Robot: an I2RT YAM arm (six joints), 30 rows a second.
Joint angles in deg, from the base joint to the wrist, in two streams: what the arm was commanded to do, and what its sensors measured. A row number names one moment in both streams.
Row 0, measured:
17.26 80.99 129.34 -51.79 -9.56 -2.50
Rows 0 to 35, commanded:
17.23 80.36 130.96 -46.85 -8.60 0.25
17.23 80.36 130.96 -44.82 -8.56 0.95
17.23 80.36 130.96 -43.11 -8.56 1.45
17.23 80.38 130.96 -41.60 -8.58 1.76
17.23 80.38 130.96 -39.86 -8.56 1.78
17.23 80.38 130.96 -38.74 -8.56 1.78
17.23 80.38 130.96 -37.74 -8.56 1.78
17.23 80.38 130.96 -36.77 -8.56 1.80
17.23 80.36 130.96 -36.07 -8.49 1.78
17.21 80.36 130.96 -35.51 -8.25 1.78
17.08 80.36 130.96 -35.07 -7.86 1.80
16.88 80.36 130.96 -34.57 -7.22 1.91
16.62 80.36 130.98 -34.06 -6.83 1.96
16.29 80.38 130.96 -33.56 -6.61 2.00
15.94 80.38 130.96 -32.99 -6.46 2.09
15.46 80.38 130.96 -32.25 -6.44 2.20
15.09 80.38 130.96 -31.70 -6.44 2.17
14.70 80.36 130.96 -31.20 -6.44 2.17
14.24 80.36 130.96 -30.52 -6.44 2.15
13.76 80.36 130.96 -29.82 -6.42 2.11
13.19 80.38 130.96 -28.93 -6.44 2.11
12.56 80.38 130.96 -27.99 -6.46 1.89
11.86 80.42 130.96 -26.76 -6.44 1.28
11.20 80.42 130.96 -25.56 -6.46 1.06
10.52 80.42 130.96 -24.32 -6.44 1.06
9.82 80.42 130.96 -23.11 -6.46 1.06
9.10 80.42 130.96 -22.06 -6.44 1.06
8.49 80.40 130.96 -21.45 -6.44 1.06
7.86 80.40 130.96 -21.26 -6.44 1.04
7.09 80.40 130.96 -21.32 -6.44 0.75
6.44 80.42 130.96 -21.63 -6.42 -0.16
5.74 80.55 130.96 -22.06 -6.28 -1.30
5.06 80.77 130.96 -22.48 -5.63 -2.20
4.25 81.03 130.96 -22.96 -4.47 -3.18
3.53 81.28 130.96 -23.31 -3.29 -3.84
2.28 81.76 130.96 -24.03 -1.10 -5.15
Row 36, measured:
4.64 81.08 129.45 -23.42 -5.89 -1.41
